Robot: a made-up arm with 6 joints.
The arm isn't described. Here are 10 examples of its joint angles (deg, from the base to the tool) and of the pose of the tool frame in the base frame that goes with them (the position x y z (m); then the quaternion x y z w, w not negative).
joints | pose
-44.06 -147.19 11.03 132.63 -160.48 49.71 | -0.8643 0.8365 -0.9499 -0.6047 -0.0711 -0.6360 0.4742
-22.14 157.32 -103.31 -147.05 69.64 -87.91 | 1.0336 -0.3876 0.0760 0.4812 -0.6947 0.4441 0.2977
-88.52 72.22 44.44 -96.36 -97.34 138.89 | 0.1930 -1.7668 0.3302 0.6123 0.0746 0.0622 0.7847
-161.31 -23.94 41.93 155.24 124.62 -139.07 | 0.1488 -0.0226 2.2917 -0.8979 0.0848 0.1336 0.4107
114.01 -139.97 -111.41 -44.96 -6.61 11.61 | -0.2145 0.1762 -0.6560 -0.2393 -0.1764 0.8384 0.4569
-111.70 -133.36 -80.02 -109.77 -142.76 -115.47 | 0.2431 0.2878 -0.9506 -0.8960 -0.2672 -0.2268 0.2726
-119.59 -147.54 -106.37 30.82 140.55 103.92 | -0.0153 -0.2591 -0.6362 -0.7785 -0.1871 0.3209 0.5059
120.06 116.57 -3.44 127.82 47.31 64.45 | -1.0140 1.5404 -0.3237 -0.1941 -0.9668 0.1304 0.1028
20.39 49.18 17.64 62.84 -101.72 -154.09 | 1.4996 0.5843 1.5498 -0.3164 0.0975 -0.7132 0.6178
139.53 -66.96 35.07 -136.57 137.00 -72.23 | 0.9854 -0.9168 1.6564 -0.3435 0.4044 0.4139 0.7397
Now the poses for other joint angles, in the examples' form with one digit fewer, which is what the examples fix.
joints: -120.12 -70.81 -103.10 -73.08 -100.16 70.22
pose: 0.699 0.881 -0.027 0.538 -0.302 -0.278 0.736
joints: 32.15 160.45 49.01 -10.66 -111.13 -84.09
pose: -0.126 0.080 -1.303 -0.610 -0.178 0.318 0.703
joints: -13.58 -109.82 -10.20 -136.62 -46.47 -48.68
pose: -1.818 0.544 -0.248 0.013 -0.117 0.920 0.375
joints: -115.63 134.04 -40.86 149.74 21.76 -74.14
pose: -0.690 -1.574 -0.287 0.282 -0.539 -0.574 0.548
